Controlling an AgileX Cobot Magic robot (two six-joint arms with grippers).
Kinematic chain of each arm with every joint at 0, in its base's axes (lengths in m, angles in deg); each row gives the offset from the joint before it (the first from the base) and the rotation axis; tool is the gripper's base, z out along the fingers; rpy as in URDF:
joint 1: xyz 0 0 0.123 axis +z
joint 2: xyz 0 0 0 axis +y
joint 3: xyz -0.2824 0 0.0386 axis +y
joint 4: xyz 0.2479 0 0.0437 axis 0.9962 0 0.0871
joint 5: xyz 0 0 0 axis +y
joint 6: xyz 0.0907 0 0.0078 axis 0.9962 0 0.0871
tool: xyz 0 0 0 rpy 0 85 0
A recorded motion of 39 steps. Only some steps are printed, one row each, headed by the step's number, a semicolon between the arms.
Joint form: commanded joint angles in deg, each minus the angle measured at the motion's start. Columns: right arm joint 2, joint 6, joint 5, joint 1, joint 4, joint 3; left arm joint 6, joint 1, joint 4, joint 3, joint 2, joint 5.
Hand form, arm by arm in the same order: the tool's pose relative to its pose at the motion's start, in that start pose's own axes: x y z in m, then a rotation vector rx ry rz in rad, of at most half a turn. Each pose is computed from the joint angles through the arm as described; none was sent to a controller.
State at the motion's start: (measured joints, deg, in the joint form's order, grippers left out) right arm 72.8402 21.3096 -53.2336 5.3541 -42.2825 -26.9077; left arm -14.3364 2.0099 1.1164 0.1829 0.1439 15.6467
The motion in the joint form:
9: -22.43 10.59 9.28 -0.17 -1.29 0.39; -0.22 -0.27 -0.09 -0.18 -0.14 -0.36
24: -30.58 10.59 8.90 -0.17 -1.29 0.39; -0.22 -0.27 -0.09 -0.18 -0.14 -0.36
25: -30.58 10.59 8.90 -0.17 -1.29 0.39; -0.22 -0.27 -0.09 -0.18 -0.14 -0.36
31: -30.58 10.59 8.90 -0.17 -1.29 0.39; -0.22 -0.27 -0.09 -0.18 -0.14 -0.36
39: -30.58 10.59 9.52 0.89 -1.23 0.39; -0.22 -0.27 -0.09 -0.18 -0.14 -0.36
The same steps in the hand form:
9: -0.0721 0.0174 -0.0524 0.0884 -0.1770 -0.0269; -0.0016 -0.0007 -0.0005 0.0078 -0.0103 -0.0045
24: -0.0985 0.0303 -0.0769 0.0945 -0.3042 -0.1007; -0.0016 -0.0007 -0.0005 0.0078 -0.0103 -0.0045
25: -0.0985 0.0303 -0.0769 0.0945 -0.3042 -0.1007; -0.0016 -0.0007 -0.0005 0.0078 -0.0103 -0.0045
31: -0.0985 0.0303 -0.0769 0.0945 -0.3042 -0.1007; -0.0016 -0.0007 -0.0005 0.0078 -0.0103 -0.0045
39: -0.0982 0.0323 -0.0761 0.0833 -0.2995 -0.0947; -0.0016 -0.0007 -0.0005 0.0078 -0.0103 -0.0045

